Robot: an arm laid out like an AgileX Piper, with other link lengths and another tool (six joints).
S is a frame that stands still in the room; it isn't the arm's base.
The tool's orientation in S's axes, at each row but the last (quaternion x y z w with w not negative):
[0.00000 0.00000 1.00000 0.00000]
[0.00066 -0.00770 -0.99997 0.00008]
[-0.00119 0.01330 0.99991 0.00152]
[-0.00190 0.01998 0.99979 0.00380]
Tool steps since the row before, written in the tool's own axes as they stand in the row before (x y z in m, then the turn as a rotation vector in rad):
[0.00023 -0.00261 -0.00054 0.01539 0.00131 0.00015]
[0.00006 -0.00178 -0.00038 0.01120 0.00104 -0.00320]
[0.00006 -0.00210 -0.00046 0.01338 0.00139 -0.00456]
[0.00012 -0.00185 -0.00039 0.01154 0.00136 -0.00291]
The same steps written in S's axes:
[-0.00023 0.00261 -0.00054 -0.01539 -0.00131 0.00015]
[-0.00006 0.00177 -0.00041 -0.01120 -0.00109 -0.00320]
[-0.00005 0.00209 -0.00052 -0.01337 -0.00147 -0.00455]
[-0.00010 0.00183 -0.00046 -0.01154 -0.00139 -0.00290]

